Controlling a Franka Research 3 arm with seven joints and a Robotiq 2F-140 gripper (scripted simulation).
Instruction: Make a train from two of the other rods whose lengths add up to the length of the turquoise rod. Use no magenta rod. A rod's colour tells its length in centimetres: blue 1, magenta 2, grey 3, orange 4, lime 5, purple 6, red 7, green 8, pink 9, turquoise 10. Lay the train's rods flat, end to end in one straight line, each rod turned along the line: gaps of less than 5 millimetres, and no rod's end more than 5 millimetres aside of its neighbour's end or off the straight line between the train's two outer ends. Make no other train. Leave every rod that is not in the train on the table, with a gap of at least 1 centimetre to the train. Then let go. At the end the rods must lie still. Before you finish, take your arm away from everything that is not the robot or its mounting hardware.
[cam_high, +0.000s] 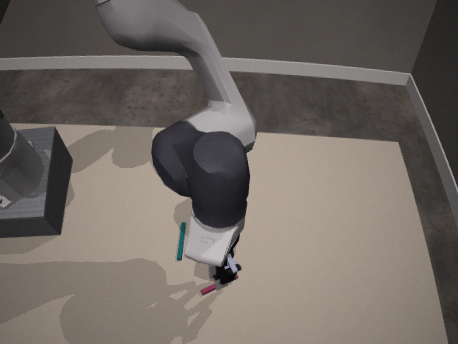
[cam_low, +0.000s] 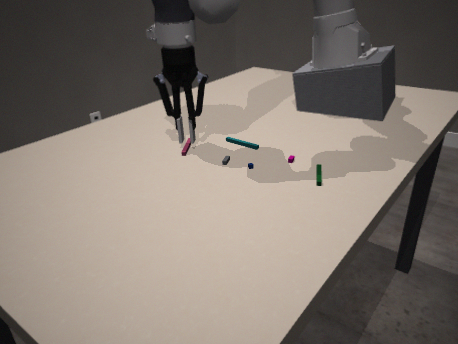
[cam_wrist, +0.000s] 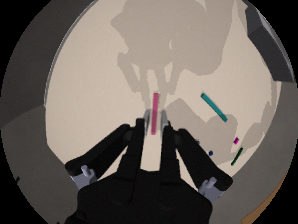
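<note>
Right now the pink rod is 50 mm below my hand. From my hand the other things lie so: blue rod: 200 mm to the left, 50 mm below, 20 mm behind; turquoise rod: 100 mm to the left, 100 mm behind, 50 mm below; grey rod: 130 mm to the left, 50 mm below.
</note>
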